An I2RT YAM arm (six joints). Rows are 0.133 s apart.
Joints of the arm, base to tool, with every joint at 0 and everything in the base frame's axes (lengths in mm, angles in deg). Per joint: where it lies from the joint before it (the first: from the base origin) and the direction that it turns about. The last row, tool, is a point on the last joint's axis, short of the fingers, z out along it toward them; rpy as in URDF.
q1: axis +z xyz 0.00 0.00 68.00
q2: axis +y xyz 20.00 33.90 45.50
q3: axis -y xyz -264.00 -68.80 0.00
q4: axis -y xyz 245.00 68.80 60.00
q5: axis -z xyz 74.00 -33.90 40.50
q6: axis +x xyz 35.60 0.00 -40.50
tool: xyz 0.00 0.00 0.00 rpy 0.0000 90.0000 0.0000
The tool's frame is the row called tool.
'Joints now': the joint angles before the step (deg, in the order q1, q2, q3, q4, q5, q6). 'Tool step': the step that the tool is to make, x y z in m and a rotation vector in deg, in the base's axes. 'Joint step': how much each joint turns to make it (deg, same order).
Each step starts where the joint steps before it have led.
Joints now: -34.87, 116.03, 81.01, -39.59, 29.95, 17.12
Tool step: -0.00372, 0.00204, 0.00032, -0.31, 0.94, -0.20
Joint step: 0.00, -0.66, -0.90, -0.35, 0.82, -0.02
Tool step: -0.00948, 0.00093, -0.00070, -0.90, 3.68, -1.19
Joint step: -0.46, -0.65, -1.10, -2.07, 2.94, 0.05
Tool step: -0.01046, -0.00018, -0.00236, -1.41, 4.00, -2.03
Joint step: -0.66, -0.33, -1.14, -2.11, 3.67, 0.85
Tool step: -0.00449, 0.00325, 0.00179, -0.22, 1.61, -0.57
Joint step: 0.09, -0.70, -0.60, -1.66, 1.21, 0.61
